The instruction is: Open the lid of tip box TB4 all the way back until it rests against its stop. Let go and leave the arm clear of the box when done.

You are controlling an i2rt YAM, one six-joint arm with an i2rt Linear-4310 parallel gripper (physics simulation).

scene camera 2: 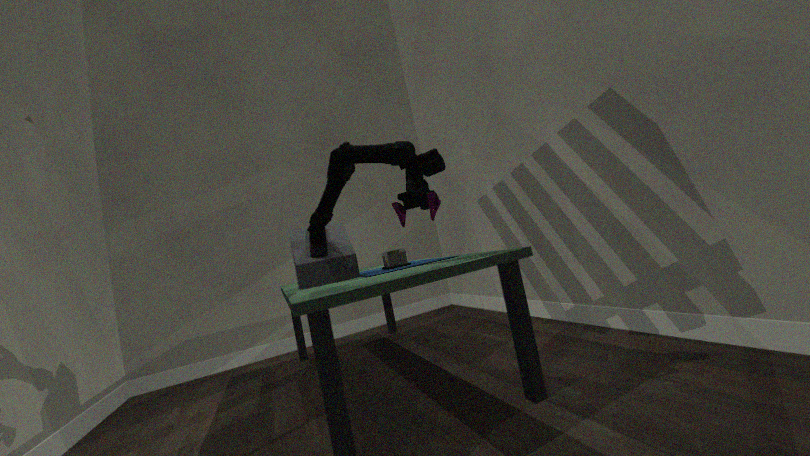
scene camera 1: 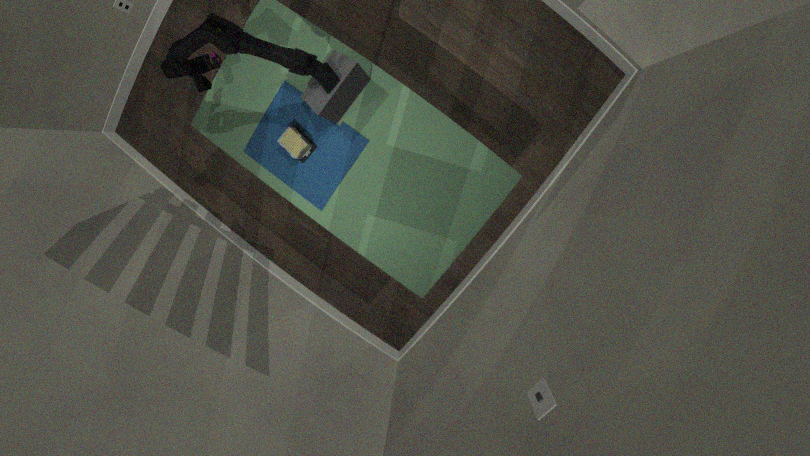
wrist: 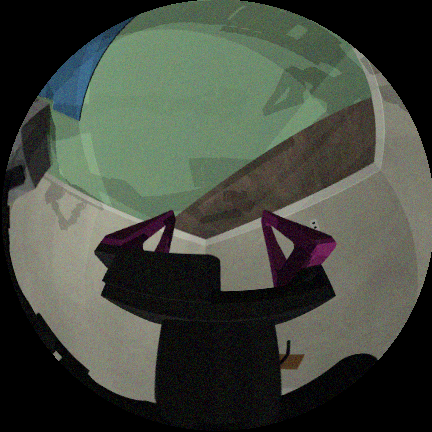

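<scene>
A small tip box with a pale yellow top and dark edges sits on the blue mat. Its label is too small to read. No raised lid can be made out, but the lid's exact state is unclear at this size. The box does not show in the wrist view. My gripper has its magenta fingers wide apart, open and empty. It hangs well above table height, apart from the box; in scene camera 1 it is near the table's end, left of the box.
A grey base block carries the arm and stands beside the mat on the green table. The black arm arches high over the table. Walls surround the table.
</scene>
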